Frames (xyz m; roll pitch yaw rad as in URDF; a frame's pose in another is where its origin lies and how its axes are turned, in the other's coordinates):
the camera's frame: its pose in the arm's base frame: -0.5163 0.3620 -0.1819 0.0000 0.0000 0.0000
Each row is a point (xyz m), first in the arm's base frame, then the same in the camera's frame.
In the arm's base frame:
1: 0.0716 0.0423 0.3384
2: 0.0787 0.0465 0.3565
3: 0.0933 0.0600 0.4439
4: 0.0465 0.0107 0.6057
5: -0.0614 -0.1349 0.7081
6: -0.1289 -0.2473 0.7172
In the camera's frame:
1: 0.5879 -0.3197 0.5203
2: 0.5950 -0.3155 0.5384
3: 0.6096 -0.3020 0.6258
4: 0.5628 -0.3513 0.7876
5: 0.4549 -0.4969 0.8900
6: 0.3874 -0.6093 0.8991

